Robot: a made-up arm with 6 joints. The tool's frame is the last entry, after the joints.
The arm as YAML. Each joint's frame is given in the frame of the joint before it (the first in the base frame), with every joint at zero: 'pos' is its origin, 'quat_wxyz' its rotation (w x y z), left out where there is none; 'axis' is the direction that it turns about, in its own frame. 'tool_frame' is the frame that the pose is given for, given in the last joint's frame.
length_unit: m
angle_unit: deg
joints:
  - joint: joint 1
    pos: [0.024, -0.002, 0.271]
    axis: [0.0, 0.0, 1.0]
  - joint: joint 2
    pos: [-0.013, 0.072, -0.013]
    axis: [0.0, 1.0, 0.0]
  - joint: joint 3
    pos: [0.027, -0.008, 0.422]
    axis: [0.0, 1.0, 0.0]
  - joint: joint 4
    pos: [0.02, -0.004, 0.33]
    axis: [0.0, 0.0, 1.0]
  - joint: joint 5
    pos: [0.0, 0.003, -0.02]
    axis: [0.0, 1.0, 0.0]
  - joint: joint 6
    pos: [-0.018, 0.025, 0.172]
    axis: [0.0, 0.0, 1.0]
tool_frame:
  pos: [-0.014, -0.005, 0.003]
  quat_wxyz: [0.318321, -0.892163, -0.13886, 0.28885]
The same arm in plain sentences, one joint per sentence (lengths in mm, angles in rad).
The arm has six revolute joints in a row. What follows holds with every joint at zero, and every direction is one of the base frame's.
The first joint lies 24 mm along +x and 2 mm along -y and 271 mm along +z from the base frame's origin and turns about +z.
The second joint lies 13 mm along -x and 72 mm along +y and 13 mm along -z from the first joint and turns about +y.
The third joint lies 27 mm along +x and 8 mm along -y and 422 mm along +z from the second joint and turns about +y.
The fourth joint lies 20 mm along +x and 4 mm along -y and 330 mm along +z from the third joint and turns about +z.
The fifth joint lies 3 mm along +y and 20 mm along -z from the fourth joint and turns about +y.
The sixth joint lies 18 mm along -x and 25 mm along +y and 172 mm along +z from the fifth joint and turns about +z.
The tool frame, which is the frame that the pose is given for, lies 14 mm along -x and 5 mm along -y and 3 mm along +z from the sixth joint; its axes are the base frame's turned by roll -2.3423, pitch 0.4412 and yaw 0.4977 rad (as in URDF: about the fixed x, then y, then z).

